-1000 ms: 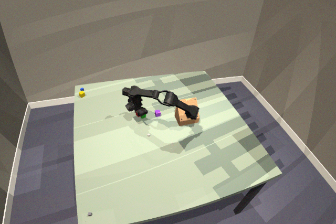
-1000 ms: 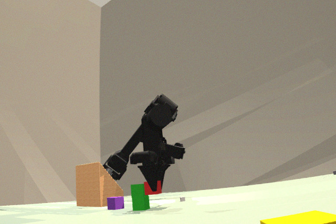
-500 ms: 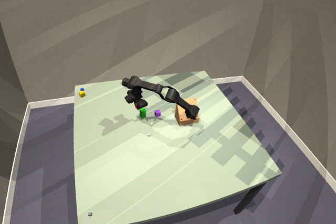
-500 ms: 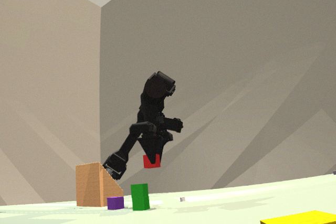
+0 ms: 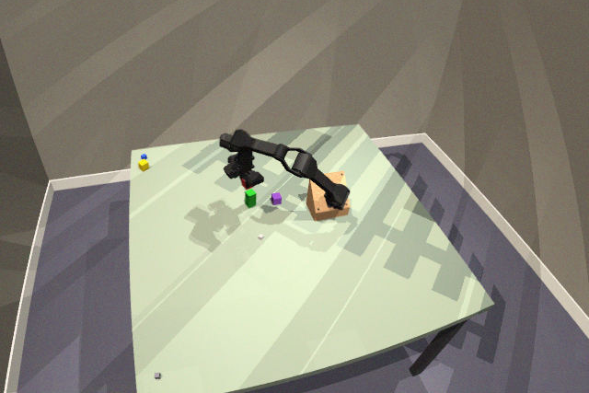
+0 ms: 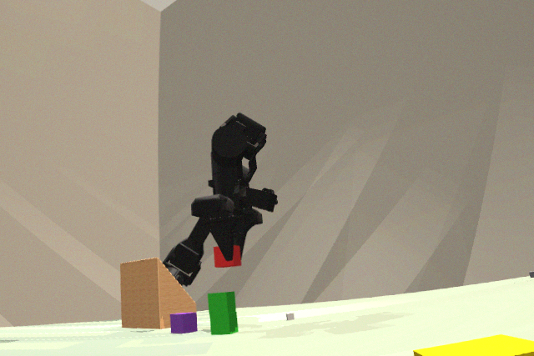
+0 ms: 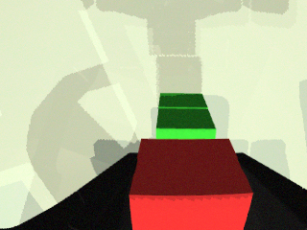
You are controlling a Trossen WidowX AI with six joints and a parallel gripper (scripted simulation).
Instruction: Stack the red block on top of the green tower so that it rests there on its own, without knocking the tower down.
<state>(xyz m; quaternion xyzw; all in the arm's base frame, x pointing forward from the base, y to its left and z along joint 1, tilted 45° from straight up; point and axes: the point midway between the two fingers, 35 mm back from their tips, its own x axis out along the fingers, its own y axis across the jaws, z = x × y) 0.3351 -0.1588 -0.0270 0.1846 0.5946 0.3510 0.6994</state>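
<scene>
The purple cube is 140 mm behind my gripper tip and 100 mm below it. Also, from my gripper tip: yellow cube: 420 mm ahead, 390 mm to the right, 100 mm below; then red block: 10 mm behind, 10 mm above.
</scene>
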